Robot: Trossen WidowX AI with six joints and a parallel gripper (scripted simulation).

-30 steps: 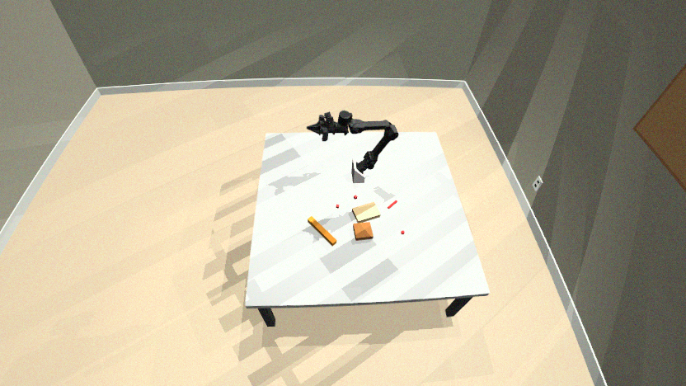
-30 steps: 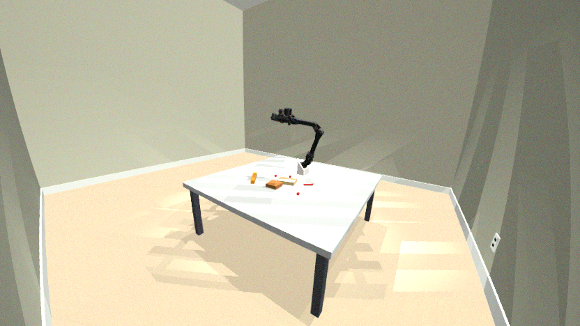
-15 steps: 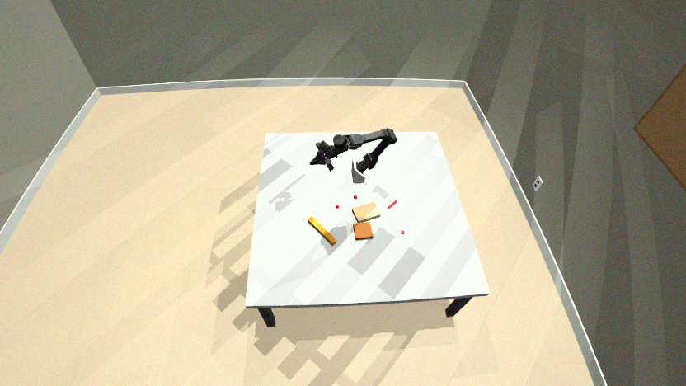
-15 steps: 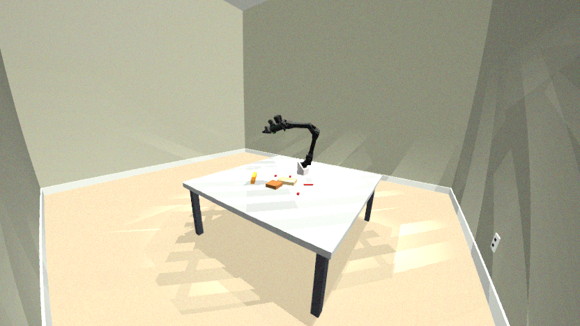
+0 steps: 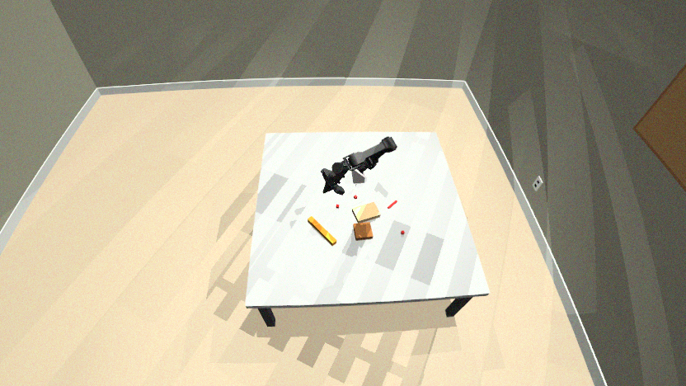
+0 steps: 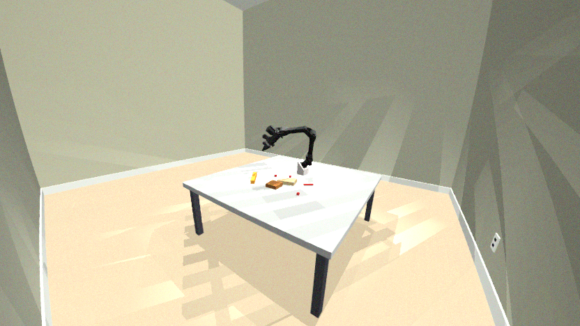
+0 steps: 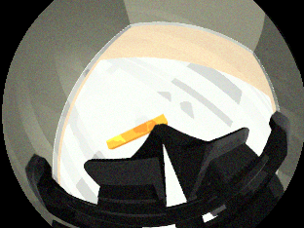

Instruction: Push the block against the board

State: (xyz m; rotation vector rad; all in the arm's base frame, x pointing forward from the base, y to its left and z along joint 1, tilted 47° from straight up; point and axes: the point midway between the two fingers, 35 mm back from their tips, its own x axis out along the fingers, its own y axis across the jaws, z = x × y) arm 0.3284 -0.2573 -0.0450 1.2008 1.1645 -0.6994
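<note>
The short red stick lies 10 cm behind my gripper tip, 43 cm to the left of it and 23 cm below it. From my gripper tip the other things lie so: long orange board: 10 cm ahead, 1 cm to the right, 23 cm below; then orange square block: 10 cm ahead, 23 cm to the left, 23 cm below; then cream block: 3 cm behind, 26 cm to the left, 23 cm below.
</note>
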